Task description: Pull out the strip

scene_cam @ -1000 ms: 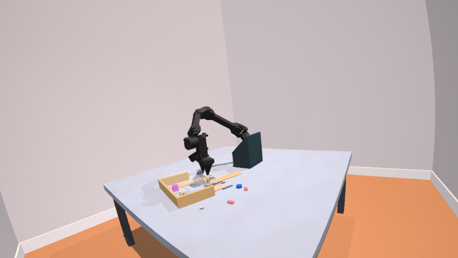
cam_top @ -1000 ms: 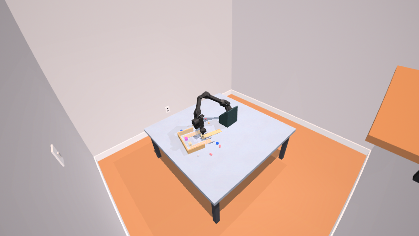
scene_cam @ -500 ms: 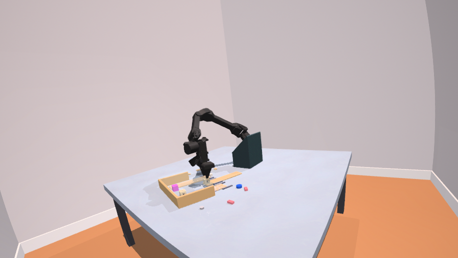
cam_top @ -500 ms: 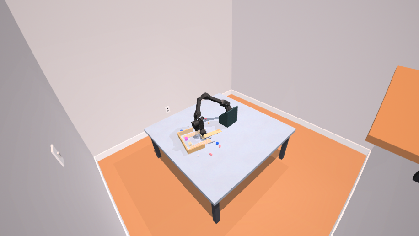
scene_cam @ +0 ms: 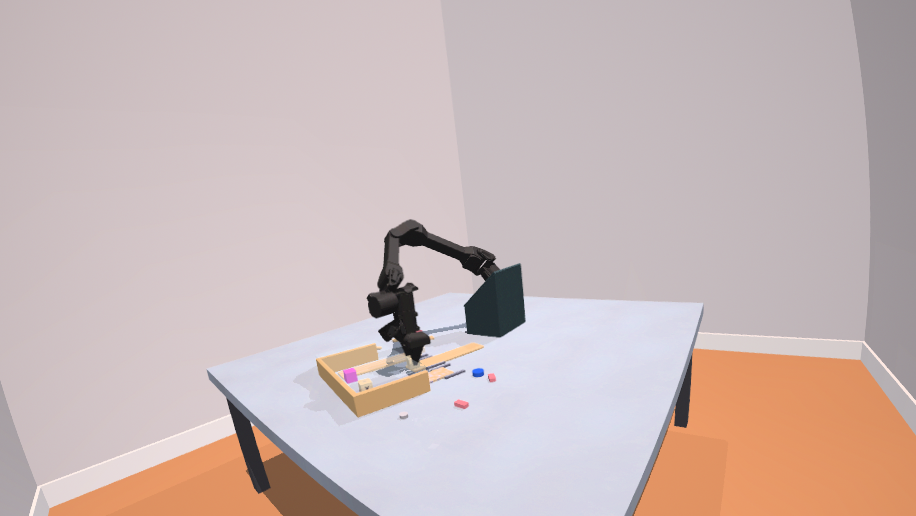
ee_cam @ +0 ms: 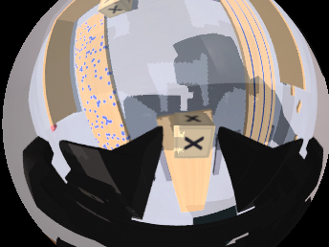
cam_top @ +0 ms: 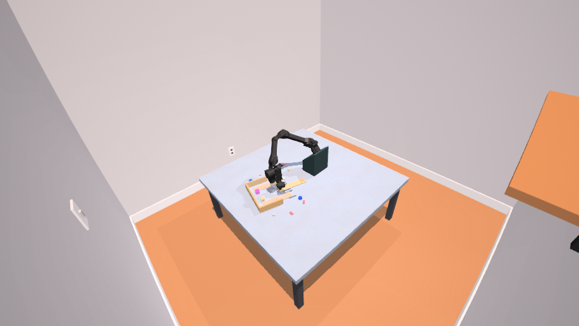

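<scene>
The strip is 11 cm behind my gripper tip, 2 cm to the left of it and 2 cm below it.
</scene>
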